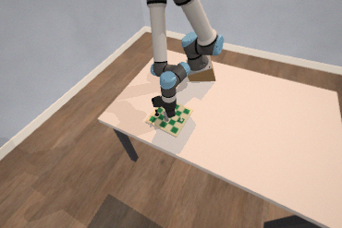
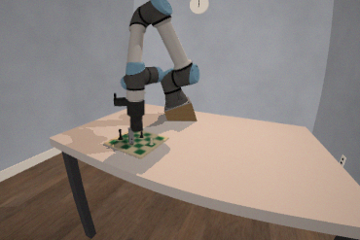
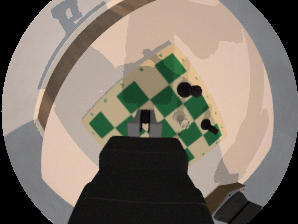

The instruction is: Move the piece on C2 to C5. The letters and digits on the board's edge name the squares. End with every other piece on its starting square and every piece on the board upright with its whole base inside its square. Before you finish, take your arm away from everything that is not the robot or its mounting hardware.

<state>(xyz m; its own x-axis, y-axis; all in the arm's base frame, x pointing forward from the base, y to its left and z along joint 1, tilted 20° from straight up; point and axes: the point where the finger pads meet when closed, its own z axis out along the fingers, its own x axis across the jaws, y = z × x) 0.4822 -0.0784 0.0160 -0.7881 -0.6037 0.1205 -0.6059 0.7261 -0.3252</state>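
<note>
Right now my hand is 4 cm past the chessboard, 1 cm to the right of it and 3 cm above it. Round my hand: white piece (3 cm behind, 8 cm to the left, 1 cm below).
</note>
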